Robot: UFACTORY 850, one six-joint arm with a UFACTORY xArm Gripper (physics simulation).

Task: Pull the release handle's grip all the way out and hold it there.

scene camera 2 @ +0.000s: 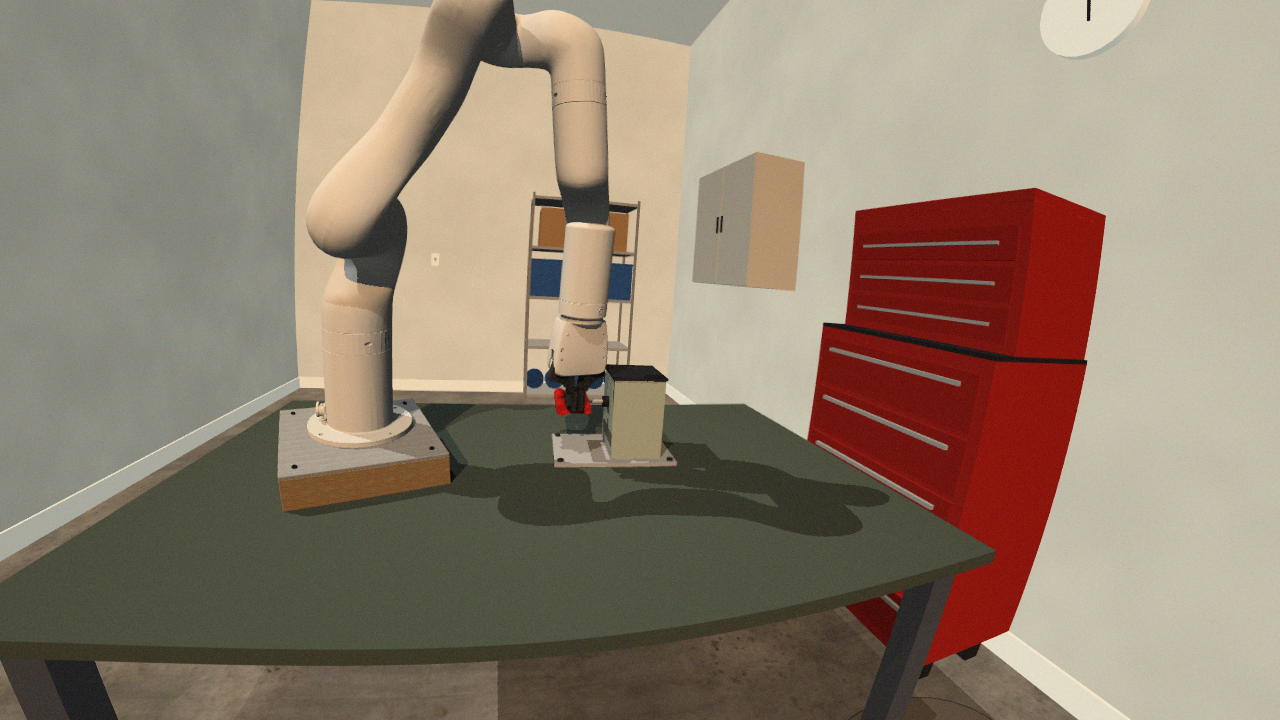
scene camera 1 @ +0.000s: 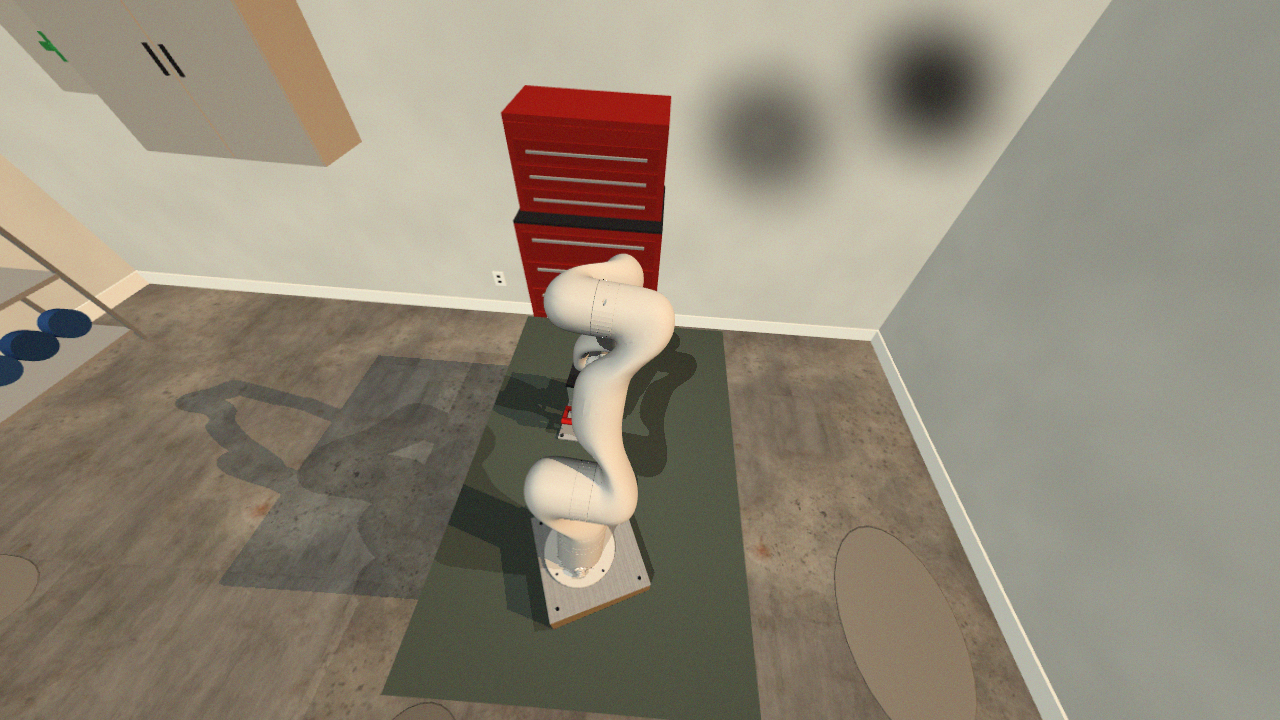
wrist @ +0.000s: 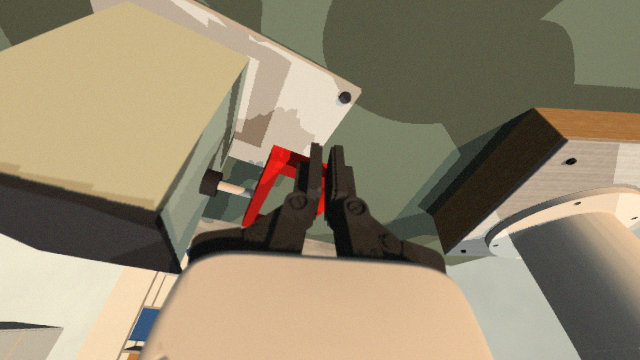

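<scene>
The red release handle (scene camera 1: 566, 415) (scene camera 2: 561, 402) (wrist: 264, 184) is a loop on a short rod (wrist: 232, 188) out of a beige housing (scene camera 2: 637, 420) (wrist: 115, 105) with a black top. A stretch of rod shows between the black collar and the loop in the wrist view. My gripper (scene camera 2: 575, 407) (wrist: 323, 160) points down with its dark fingers almost together, shut on the grip bar at the loop's outer side. A sliver of red shows between the fingers; they hide most of the bar. In scene camera 1 my arm hides the gripper.
The housing stands on a pale base plate (scene camera 2: 572, 452) (wrist: 310, 95) on the green table (scene camera 1: 680, 617) (scene camera 2: 402, 582). My arm's mounting block (scene camera 1: 595, 604) (scene camera 2: 358, 483) (wrist: 492, 185) stands on the side the handle faces. A red tool cabinet (scene camera 1: 590, 161) (scene camera 2: 948, 277) stands beyond the table.
</scene>
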